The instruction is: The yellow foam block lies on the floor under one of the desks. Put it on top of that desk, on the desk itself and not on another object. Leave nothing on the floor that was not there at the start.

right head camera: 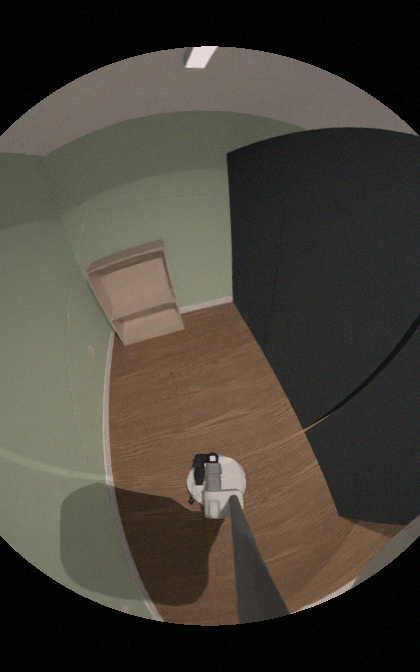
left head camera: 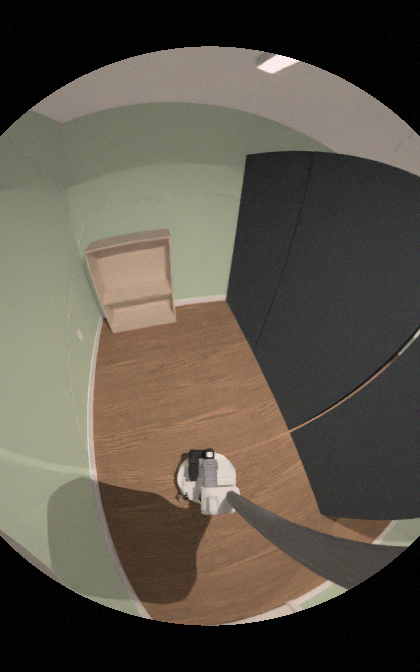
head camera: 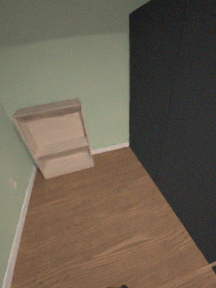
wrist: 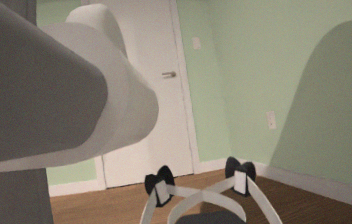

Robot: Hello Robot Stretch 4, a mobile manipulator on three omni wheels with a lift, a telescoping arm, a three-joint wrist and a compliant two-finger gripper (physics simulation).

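Places are measured from the robot's base along level axes (x up, y ahead, z left), in millimetres.
Pixels of known places: gripper, fingertip midpoint: (right head camera: 198, 504) (wrist: 199, 174).
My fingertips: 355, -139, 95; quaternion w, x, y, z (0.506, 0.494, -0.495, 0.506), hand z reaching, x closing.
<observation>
Behind a point stands the place of what it marks, as x, y, z.
The yellow foam block does not show in these views, and no desk can be made out in them. My gripper (wrist: 199, 174) {355, -139, 95} is open and empty in the wrist view. Its two dark fingertips stand apart above the wooden floor, with the white door behind them. In the left and right head camera views my arm and wrist are folded in over the round white base, and the fingers are too small there to judge.
A low beige shelf unit (head camera: 90, 161) {73, 1677, 380} (left head camera: 173, 300) (right head camera: 152, 336) {-12, 1558, 720} stands in the far left corner. A tall dark partition (head camera: 172, 100) {1133, 1203, -547} (left head camera: 270, 250) (right head camera: 320, 250) {1236, 874, -627} runs along the right. A green wall (left head camera: 40, 350) is on the left. A closed white door (wrist: 145, 125) shows behind the gripper.
</observation>
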